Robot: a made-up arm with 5 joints. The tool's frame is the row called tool. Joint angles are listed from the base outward. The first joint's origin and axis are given. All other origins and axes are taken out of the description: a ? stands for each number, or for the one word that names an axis. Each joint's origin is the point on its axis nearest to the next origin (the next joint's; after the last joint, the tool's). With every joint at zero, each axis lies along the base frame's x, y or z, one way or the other. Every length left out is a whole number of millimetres.
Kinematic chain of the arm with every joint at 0, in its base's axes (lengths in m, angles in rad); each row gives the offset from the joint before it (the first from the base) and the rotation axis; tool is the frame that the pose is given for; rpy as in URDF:
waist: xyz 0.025 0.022 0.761 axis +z
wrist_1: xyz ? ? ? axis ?
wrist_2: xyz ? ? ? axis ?
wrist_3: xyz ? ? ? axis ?
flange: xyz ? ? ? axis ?
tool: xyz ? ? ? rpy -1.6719 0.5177 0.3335
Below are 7 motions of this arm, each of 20 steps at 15 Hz.
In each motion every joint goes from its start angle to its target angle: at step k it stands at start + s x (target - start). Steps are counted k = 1, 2, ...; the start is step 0. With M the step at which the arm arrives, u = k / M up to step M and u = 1 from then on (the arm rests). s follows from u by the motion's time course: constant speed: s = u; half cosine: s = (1 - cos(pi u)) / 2; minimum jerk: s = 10 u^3 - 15 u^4 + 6 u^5.
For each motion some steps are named. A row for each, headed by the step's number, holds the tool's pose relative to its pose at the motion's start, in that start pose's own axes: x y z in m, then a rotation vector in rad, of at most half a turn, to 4 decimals.
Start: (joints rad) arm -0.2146 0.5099 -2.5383 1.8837 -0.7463
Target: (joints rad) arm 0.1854 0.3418 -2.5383 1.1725 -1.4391
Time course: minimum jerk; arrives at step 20
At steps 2, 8, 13, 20:
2: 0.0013 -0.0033 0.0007 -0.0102 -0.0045 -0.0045
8: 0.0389 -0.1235 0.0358 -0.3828 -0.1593 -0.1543
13: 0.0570 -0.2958 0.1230 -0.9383 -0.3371 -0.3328
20: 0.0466 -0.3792 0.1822 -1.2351 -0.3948 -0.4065

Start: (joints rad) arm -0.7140 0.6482 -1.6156 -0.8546 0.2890
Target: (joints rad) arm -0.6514 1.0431 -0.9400 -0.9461 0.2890
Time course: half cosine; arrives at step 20
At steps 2, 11, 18, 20:
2: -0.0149 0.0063 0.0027 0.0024 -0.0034 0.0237
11: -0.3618 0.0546 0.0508 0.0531 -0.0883 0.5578
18: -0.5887 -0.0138 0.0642 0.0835 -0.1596 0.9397
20: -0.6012 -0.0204 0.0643 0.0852 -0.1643 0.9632

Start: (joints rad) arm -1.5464 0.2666 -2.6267 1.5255 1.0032
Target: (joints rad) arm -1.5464 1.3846 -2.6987 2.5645 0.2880
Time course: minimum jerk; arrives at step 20
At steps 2, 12, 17, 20:
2: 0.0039 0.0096 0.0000 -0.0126 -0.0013 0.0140
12: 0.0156 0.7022 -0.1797 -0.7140 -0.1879 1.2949
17: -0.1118 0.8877 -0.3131 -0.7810 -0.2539 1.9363
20: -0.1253 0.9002 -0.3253 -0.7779 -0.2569 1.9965

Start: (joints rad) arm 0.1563 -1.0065 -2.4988 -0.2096 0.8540
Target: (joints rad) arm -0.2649 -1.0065 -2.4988 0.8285 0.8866
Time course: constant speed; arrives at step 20
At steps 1, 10, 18, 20:
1: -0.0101 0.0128 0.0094 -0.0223 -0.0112 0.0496
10: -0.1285 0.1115 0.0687 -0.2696 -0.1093 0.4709
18: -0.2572 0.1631 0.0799 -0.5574 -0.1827 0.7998
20: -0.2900 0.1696 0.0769 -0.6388 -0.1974 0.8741

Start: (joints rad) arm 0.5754 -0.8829 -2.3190 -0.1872 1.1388
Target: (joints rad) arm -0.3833 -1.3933 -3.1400 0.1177 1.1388
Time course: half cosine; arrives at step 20
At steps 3, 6, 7, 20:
3: 0.0038 -0.0237 0.0529 0.0187 -0.0653 -0.0353
6: -0.0169 -0.0930 0.2046 0.0814 -0.2490 -0.1225
7: -0.0409 -0.1248 0.2712 0.1140 -0.3307 -0.1557
20: -0.7352 -0.5115 0.6723 0.6481 -1.1800 -0.2778

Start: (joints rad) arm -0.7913 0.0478 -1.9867 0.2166 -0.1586
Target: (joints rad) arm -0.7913 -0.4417 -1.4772 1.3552 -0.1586
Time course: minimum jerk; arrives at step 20
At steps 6, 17, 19, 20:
6: -0.0196 0.0026 0.0104 0.0776 -0.0608 0.1612
17: -0.2319 -0.0622 0.0881 0.4630 -0.3627 0.9623
19: -0.2407 -0.0667 0.0907 0.4751 -0.3722 0.9874
20: -0.2411 -0.0669 0.0908 0.4757 -0.3726 0.9886

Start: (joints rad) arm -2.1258 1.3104 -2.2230 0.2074 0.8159
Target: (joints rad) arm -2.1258 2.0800 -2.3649 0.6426 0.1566
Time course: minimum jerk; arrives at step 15
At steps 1, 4, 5, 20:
1: -0.0006 0.0020 -0.0006 -0.0020 -0.0011 0.0024
4: -0.0331 0.0885 -0.0275 -0.0879 -0.0539 0.1122
5: -0.0622 0.1499 -0.0492 -0.1461 -0.0956 0.1958
20: -0.4854 0.5518 -0.2926 -0.4374 -0.5414 1.0188

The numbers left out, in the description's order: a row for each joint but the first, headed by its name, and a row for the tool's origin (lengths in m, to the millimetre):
wrist_1: xyz 0.014 0.033 0.000, axis +y
wrist_2: xyz 0.113 0.000 0.421, axis +y
wrist_3: xyz 0.072 0.000 -0.402, axis +y
flange: xyz 0.135 0.000 -0.169, axis -z
tool: xyz 0.013 0.001 0.000

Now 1 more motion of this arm.
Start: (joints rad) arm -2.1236 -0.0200 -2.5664 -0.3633 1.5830
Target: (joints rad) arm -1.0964 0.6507 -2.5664 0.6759 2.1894
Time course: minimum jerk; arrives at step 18
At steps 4, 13, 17, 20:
4: -0.0280 0.0325 -0.0522 -0.0429 0.1585 0.0739
13: -0.7881 0.1466 -0.1701 -0.7067 1.4374 1.0400
17: -0.9330 0.0888 -0.0976 -0.8882 1.5317 1.2292
20: -0.9346 0.0879 -0.0966 -0.8905 1.5325 1.2314

